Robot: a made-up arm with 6 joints.
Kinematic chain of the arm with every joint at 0, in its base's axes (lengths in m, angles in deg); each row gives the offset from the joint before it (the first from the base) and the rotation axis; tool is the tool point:
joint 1: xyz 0 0 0.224 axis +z
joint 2: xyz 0 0.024 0 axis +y
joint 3: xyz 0 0 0.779 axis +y
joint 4: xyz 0 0 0.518 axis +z
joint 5: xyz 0 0 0 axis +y
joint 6: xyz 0 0 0.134 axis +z
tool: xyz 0 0 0
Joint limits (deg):
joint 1: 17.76..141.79
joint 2: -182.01..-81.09
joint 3: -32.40..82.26
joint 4: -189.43..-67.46
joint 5: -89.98..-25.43
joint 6: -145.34..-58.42
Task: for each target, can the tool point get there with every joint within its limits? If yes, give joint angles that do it. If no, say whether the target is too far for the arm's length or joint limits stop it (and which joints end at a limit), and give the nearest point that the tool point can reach.
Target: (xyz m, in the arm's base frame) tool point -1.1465 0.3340 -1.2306
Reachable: no: too far | nearest point -0.7774 -0.1095 -0.9129 | short by 0.659 m
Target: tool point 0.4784 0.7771 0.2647
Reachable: no: joint limits stop it (at a limit: joint 1, joint 2, joint 3, joint 4, joint 5) | nearest point 0.4913 -0.3893 0.8599 | short by 1.310 m
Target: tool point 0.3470 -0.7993 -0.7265
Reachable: yes | joints 117.59 -158.44 40.13 -153.50 -40.23 -97.40
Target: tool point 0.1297 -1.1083 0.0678
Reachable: yes | joints 98.53 -130.86 68.11 -170.64 -33.67 -119.72
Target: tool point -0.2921 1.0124 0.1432
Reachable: no: joint limits stop it (at a limit: joint 1, joint 2, joint 3, joint 5) | nearest point -0.5135 -0.0223 -0.5689 | short by 1.275 m
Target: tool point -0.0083 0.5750 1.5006
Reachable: no: joint limits stop it (at a limit: joint 1, joint 2, joint 3) | nearest point -0.6523 -0.1241 0.9314 | short by 1.108 m
